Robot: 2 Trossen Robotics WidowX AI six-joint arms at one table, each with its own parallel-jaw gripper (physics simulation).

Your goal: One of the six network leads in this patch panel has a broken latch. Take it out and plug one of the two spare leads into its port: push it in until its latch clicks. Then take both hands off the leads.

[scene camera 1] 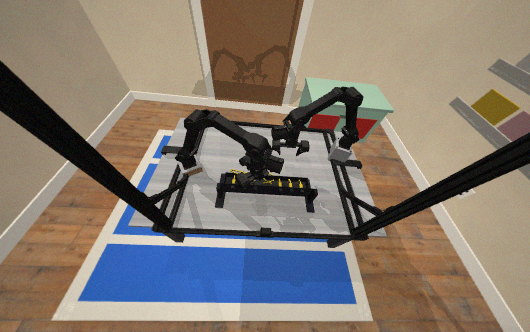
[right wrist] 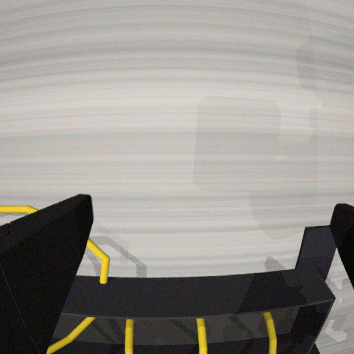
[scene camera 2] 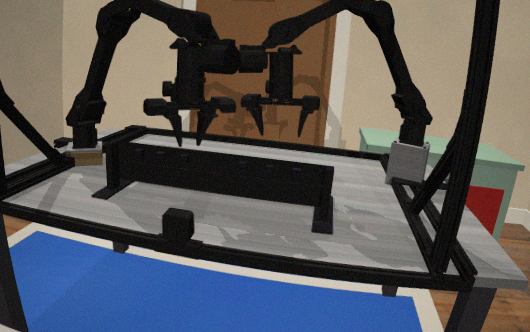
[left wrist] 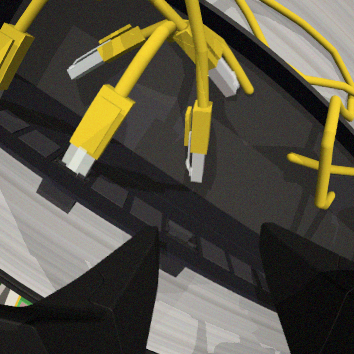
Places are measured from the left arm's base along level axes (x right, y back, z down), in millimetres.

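Where they show: left gripper, between the fingertips: (scene camera 1: pixel 255 182) (scene camera 2: pixel 189 146) (left wrist: pixel 209 236); right gripper, between the fingertips: (scene camera 1: pixel 288 155) (right wrist: pixel 219 212) (scene camera 2: pixel 280 136); left arm's base, origin of its link: (scene camera 1: pixel 188 163) (scene camera 2: pixel 84 145); right arm's base, origin of its link: (scene camera 1: pixel 344 144) (scene camera 2: pixel 411 142).
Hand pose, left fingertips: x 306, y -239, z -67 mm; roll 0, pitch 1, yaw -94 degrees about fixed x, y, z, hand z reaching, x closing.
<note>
Each offset is from my left fingertips to the top centre of the thing. "*": to the spot under its first point. Level surfaces: height alone.
The black patch panel {dx +29, dy -55, dz +2 mm} (scene camera 1: pixel 250 189) (scene camera 2: pixel 225 175) (right wrist: pixel 200 295) stands on two feet. In the left wrist view, a yellow lead with a clear plug {dx -26, dy +48, dz +16 mm} (left wrist: pixel 100 122) reaches the port row. A second lead {* dx -27, dy -1, dz +62 mm} (left wrist: pixel 201 127) hangs clear of the row with a thin latch at its side. Two more lead ends {* dx -71, dy +44, dz +75 mm} (left wrist: pixel 121 44) {* dx -56, dy -11, dz +72 mm} (left wrist: pixel 222 75) lie tilted behind. Whether a latch is broken is too small to tell. My left gripper (scene camera 2: pixel 189 144) (left wrist: pixel 209 236) is partly open and empty above the port row. My right gripper (scene camera 1: pixel 290 151) (scene camera 2: pixel 281 135) (right wrist: pixel 219 212) is wide open and empty, high behind the panel.
Yellow cables {* dx -63, dy -86, dz +99 mm} (left wrist: pixel 320 79) (right wrist: pixel 102 260) loop over the panel's back edge onto the grey table {dz +111 mm} (scene camera 2: pixel 240 225). More leads {dx +99, dy -148, dz +16 mm} (scene camera 1: pixel 290 183) stand in the right part of the panel. A black frame rail (scene camera 2: pixel 280 261) with a small block (scene camera 2: pixel 178 224) runs along the front.
</note>
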